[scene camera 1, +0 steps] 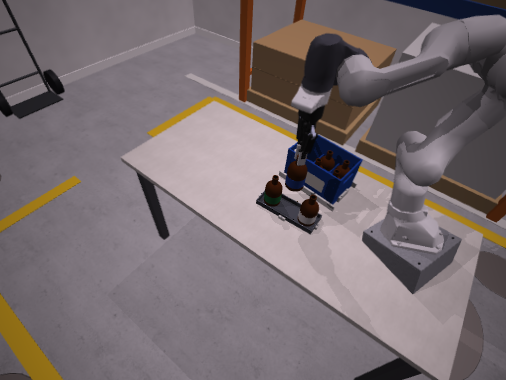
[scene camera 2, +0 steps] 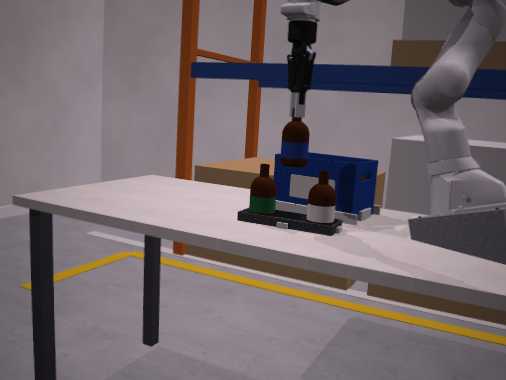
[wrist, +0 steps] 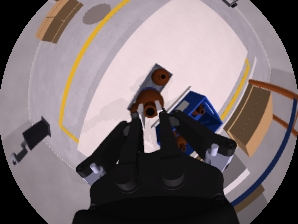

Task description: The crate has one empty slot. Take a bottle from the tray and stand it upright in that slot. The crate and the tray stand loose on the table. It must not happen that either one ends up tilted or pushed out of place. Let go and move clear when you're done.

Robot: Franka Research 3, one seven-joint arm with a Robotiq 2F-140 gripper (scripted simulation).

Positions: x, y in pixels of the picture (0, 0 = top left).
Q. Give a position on a blue crate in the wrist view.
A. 192, 100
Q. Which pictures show my gripper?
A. Scene camera 1, scene camera 2 and the wrist view: all of them.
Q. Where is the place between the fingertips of my gripper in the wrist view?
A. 150, 108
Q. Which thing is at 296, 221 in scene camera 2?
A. A tray.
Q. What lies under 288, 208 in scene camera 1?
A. A tray.
